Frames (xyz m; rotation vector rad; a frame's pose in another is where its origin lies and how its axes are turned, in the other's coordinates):
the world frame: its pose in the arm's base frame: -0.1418 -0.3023 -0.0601 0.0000 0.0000 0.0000
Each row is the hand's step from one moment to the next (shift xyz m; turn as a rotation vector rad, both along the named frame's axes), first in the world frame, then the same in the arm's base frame.
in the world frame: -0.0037 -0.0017 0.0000 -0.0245 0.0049 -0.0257
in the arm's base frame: -0.0037 -0.0017 0.0000 -0.0245 0.0049 -0.0257
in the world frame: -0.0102 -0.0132 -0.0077 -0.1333 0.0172 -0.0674
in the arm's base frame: -0.0102 -0.0132 -0.0077 -0.1333 0.0172 -0.0674
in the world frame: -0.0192 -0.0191 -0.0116 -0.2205 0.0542 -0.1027
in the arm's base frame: -0.0192 -0.0191 -0.0116 -0.2205 0.0542 -0.1027
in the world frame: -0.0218 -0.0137 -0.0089 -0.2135 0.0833 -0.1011
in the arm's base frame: -0.0218 -0.0137 -0.0089 -0.2135 0.0833 -0.1011
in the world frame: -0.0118 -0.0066 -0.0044 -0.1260 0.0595 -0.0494
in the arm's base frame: -0.0118 -0.0066 -0.0044 -0.1260 0.0595 -0.0494
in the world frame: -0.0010 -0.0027 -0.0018 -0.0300 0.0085 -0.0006
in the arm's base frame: -0.0010 -0.0027 -0.0018 -0.0300 0.0085 -0.0006
